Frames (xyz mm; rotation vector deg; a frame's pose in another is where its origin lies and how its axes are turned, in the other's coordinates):
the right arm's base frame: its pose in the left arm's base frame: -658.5 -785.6 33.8 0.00 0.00 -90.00
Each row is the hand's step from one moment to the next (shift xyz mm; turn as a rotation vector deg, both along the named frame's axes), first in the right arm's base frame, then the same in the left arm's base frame.
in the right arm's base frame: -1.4 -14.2 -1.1 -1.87 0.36 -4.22
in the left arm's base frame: -14.2 1.4 -1.1 0.36 1.87 -4.22
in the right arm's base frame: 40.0 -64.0 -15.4 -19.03 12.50 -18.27
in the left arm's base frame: -64.0 -40.0 -15.4 12.50 19.03 -18.27
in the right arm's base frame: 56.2 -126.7 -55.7 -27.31 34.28 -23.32
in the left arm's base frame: -126.7 -56.2 -55.7 34.28 27.31 -23.32
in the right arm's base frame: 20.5 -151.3 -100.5 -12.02 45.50 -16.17
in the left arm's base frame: -151.3 -20.5 -100.5 45.50 12.02 -16.17
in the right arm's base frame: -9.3 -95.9 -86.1 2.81 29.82 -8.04
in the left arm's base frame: -95.9 9.3 -86.1 29.82 -2.81 -8.04
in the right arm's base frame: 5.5 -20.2 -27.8 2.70 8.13 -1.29
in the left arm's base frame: -20.2 -5.5 -27.8 8.13 -2.70 -1.29
